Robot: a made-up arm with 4 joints.
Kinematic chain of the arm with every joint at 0, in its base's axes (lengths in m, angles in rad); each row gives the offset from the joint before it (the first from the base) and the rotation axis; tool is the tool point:
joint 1: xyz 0 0 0.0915 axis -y
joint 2: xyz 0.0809 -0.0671 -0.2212 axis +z
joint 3: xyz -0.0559 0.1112 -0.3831 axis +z
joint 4: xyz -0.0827 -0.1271 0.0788 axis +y
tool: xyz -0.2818 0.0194 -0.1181
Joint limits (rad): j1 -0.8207..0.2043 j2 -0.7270..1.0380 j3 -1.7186..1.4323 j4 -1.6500..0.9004
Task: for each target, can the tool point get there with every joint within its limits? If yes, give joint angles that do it. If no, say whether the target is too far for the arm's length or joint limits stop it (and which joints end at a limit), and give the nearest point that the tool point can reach.
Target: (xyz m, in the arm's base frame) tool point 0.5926 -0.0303 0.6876
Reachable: no: joint limits stop it (at a limit: joint 1, joint 2, joint 3, joint 4) | nearest point 0.3685 -0.1923 -0.2182 | short by 0.947 m
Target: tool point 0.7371 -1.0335 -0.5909
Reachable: no: too far | nearest point 0.2886 -0.3883 -0.4704 | short by 0.795 m
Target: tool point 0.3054 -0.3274 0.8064
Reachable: no: joint limits stop it (at a limit: joint 1, joint 2, joint 4) | nearest point 0.3486 -0.2357 -0.2224 | short by 1.034 m
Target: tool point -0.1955 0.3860 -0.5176
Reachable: yes | joints -0.0859 -0.2927 -1.0113 0.0699
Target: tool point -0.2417 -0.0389 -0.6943
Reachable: yes | joints -0.2246 0.0961 -0.8592 -1.4443
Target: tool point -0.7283 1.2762 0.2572
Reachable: no: too far | nearest point -0.4761 0.3999 -0.1308 | short by 0.991 m
